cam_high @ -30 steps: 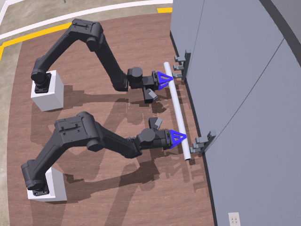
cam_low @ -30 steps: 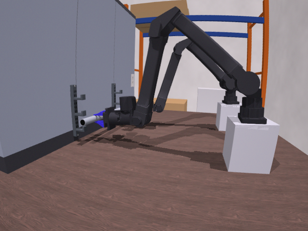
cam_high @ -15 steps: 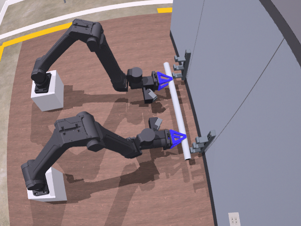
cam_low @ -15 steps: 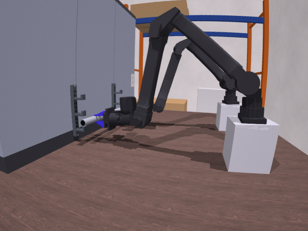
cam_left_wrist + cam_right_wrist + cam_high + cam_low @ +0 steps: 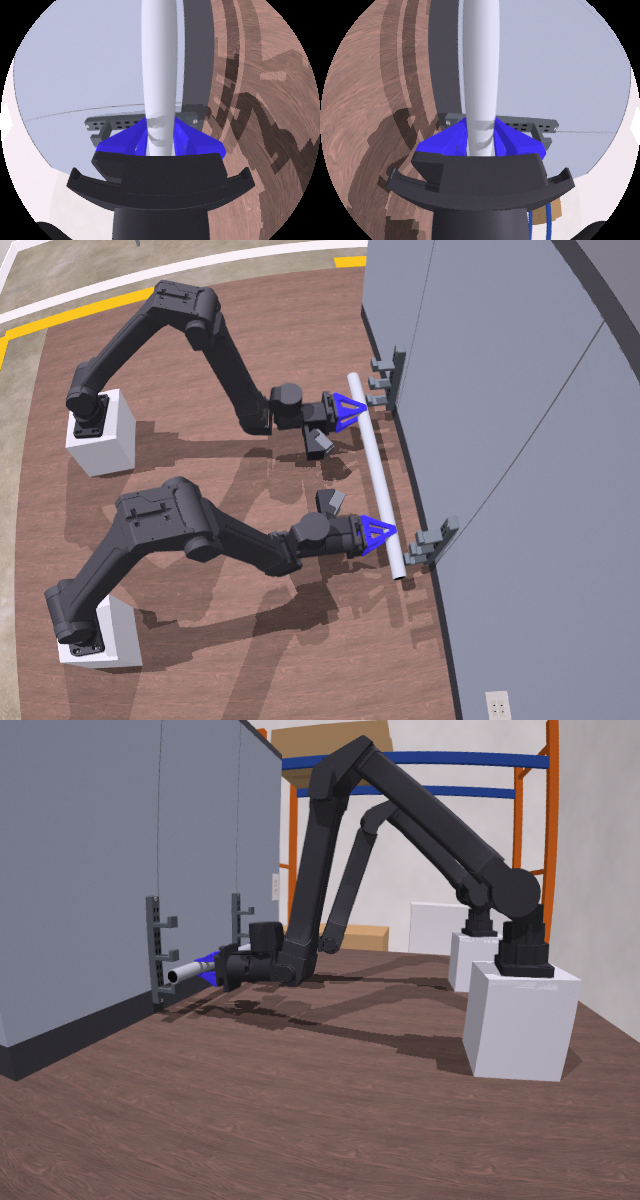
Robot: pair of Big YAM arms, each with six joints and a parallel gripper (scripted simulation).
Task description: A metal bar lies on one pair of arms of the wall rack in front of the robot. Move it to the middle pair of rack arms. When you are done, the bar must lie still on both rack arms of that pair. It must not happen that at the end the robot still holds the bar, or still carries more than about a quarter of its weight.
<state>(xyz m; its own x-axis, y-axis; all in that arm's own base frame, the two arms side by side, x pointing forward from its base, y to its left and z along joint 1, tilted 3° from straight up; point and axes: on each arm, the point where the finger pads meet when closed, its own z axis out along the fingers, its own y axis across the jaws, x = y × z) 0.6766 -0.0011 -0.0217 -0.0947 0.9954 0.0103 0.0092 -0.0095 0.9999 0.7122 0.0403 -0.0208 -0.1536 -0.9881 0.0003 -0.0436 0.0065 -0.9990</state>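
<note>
Now: the metal bar 1 cm ahead of my left hand and 15 cm to the right of it. Round my left hand: grey wall panel 26 cm ahead, 17 cm to the right, 34 cm above.
My right gripper is now 15 cm to the right of the metal bar and 1 cm past it. The rest, counted from my right hand: grey wall panel (34 cm above, 24 cm ahead, 13 cm to the left).
</note>
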